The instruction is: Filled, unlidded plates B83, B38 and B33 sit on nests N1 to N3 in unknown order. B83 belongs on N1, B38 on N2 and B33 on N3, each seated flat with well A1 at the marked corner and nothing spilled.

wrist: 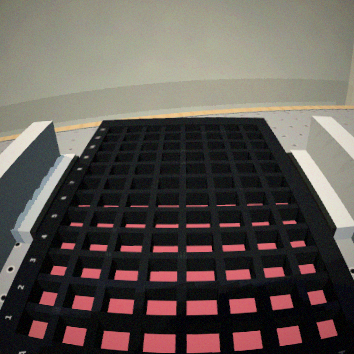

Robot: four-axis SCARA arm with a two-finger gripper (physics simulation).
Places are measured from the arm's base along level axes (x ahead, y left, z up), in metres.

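Where they show: gripper, fingertip midpoint: (181, 138).
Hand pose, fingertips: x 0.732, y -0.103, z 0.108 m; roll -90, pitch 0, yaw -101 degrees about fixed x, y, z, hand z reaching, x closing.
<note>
After its pixels a point has its place.
A black well plate (183, 220) @(x 0.694, y -0.096, z 0.102 m) with square wells fills the middle and bottom of the wrist view. Pink-red liquid shows in the nearer rows of wells; the bottoms of the far rows are hidden by the well walls. Row numbers run along its left rim, with 1 near the bottom left, and a letter A is partly cut off at the bottom left corner. No plate name shows. My gripper (181, 138) @(x 0.732, y -0.103, z 0.108 m) is shut on this plate, with one pad against each long side. No nest and no other plate can be made out in this view.
The grey perforated board (300, 137) @(x 0.904, y -0.282, z 0.013 m) shows beyond the plate and at both sides. An orange-yellow strip (65, 128) @(x 0.997, y 0.003, z 0.013 m) runs along its far edge, with a plain beige-grey wall or floor (175, 50) behind it.
</note>
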